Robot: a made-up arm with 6 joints.
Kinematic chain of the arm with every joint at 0, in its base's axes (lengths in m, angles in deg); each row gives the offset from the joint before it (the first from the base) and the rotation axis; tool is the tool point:
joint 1: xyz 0 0 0.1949 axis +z
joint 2: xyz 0 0.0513 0 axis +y
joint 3: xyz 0 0 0.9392 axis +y
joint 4: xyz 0 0 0.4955 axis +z
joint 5: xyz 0 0 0 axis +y
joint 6: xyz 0 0 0.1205 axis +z
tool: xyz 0 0 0
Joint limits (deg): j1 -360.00..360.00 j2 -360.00..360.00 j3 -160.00..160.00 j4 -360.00..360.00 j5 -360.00..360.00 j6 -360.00..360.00
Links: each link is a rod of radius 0.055 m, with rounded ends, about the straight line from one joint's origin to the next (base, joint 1, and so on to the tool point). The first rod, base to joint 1, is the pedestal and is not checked.
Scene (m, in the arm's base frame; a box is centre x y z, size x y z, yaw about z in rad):
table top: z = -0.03
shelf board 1: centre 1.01 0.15 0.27 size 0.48 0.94 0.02 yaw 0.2
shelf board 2: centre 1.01 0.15 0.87 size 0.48 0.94 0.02 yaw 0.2
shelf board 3: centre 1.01 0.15 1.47 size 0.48 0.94 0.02 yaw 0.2
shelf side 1: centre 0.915 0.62 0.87 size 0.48 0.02 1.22 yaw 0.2
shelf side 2: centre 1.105 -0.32 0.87 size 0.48 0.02 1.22 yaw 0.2
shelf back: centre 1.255 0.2 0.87 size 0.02 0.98 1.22 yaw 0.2
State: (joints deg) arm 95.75 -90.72 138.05 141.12 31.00 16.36
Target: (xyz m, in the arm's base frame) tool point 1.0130 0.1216 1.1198
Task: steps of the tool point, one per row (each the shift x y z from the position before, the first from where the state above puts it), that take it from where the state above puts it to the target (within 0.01 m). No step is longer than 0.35 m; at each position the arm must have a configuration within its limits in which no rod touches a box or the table.
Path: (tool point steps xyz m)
1: -0.0998 0.0823 0.2016
2: -0.0514 0.1512 0.1838
3: 0.0269 0.1921 0.1519
4: 0.1199 0.1934 0.1077
5: 0.2087 0.1512 0.0539
6: 0.2728 0.0704 -0.0060
7: 0.2976 -0.0350 -0.0684
8: 0.2748 -0.1460 -0.1293

